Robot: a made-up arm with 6 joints. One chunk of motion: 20 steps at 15 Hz.
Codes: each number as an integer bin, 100 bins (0 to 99) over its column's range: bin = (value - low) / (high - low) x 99, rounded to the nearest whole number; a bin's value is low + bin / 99 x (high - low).
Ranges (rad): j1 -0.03..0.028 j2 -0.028..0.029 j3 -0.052..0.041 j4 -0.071..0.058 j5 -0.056..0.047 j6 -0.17..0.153
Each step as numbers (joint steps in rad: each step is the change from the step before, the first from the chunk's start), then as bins.
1 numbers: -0.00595 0.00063 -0.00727 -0.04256 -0.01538 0.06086
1 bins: 41 50 48 22 39 71
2 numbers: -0.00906 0.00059 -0.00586 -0.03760 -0.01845 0.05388
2 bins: 36 50 49 26 36 69
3 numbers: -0.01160 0.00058 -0.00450 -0.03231 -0.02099 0.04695
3 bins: 31 50 51 30 34 66
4 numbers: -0.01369 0.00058 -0.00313 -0.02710 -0.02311 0.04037
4 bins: 28 50 52 34 32 64
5 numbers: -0.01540 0.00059 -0.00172 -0.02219 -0.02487 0.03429
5 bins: 25 50 54 37 30 63
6 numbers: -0.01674 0.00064 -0.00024 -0.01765 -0.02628 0.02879
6 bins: 23 50 55 41 29 61
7 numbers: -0.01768 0.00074 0.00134 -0.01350 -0.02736 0.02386
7 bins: 21 50 57 44 28 59
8 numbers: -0.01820 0.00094 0.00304 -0.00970 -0.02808 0.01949
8 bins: 20 50 59 47 27 58
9 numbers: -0.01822 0.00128 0.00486 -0.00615 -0.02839 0.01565
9 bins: 20 51 61 50 27 57
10 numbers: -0.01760 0.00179 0.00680 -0.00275 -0.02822 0.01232
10 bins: 21 52 63 52 27 56
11 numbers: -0.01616 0.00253 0.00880 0.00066 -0.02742 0.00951
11 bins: 24 53 65 55 27 55
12 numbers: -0.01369 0.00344 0.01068 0.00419 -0.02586 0.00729
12 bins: 28 55 67 58 29 54
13 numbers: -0.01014 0.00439 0.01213 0.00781 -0.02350 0.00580
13 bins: 34 56 68 60 31 54
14 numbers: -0.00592 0.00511 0.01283 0.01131 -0.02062 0.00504
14 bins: 41 58 69 63 34 54
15 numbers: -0.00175 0.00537 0.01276 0.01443 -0.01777 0.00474
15 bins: 48 58 69 66 37 54
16 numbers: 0.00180 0.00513 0.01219 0.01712 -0.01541 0.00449
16 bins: 54 58 68 68 39 53
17 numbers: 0.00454 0.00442 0.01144 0.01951 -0.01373 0.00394
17 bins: 59 56 68 69 41 53
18 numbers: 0.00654 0.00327 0.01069 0.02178 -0.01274 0.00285
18 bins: 62 54 67 71 42 53
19 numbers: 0.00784 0.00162 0.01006 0.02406 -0.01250 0.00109
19 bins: 65 51 66 73 42 52
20 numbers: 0.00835 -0.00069 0.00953 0.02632 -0.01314 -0.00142
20 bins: 65 47 65 75 41 52
